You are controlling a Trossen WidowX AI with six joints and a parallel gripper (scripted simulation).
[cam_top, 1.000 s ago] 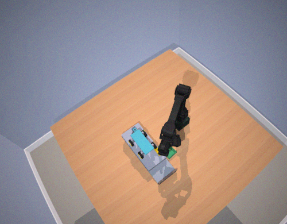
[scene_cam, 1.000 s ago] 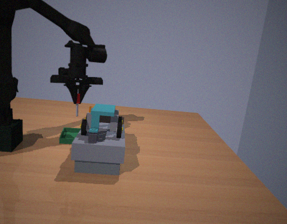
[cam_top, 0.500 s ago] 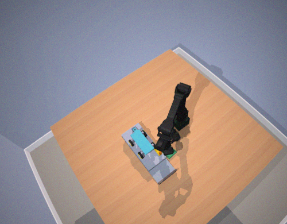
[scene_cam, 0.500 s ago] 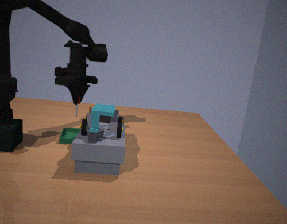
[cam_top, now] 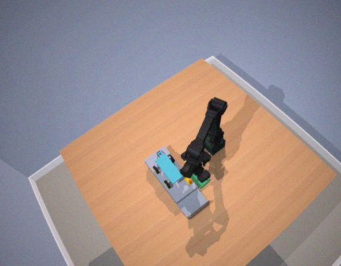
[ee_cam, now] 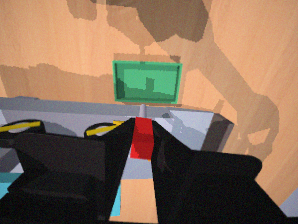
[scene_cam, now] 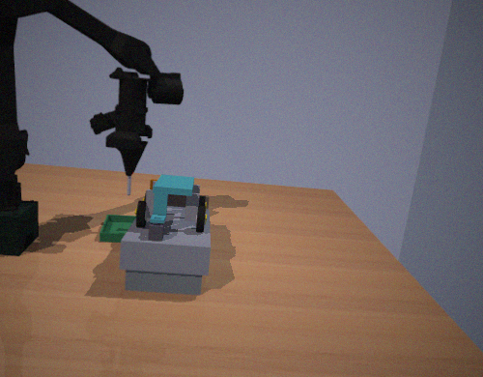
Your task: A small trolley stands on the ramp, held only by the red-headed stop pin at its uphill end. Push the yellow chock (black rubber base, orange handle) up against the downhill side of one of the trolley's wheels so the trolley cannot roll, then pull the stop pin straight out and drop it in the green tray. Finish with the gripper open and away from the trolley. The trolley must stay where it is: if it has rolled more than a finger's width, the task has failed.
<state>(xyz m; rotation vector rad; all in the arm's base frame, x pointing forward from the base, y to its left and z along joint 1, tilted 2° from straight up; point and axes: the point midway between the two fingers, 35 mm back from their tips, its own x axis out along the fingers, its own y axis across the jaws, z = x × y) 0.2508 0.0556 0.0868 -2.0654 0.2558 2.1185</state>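
The green tray is 20 mm behind my gripper tip and 140 mm below it. The rest, counted from my gripper tip: red-headed stop pin right at my gripper tip; then yellow chock 50 mm ahead, 20 mm to the right, 50 mm below; then trolley 80 mm ahead, 130 mm to the right, 20 mm below.
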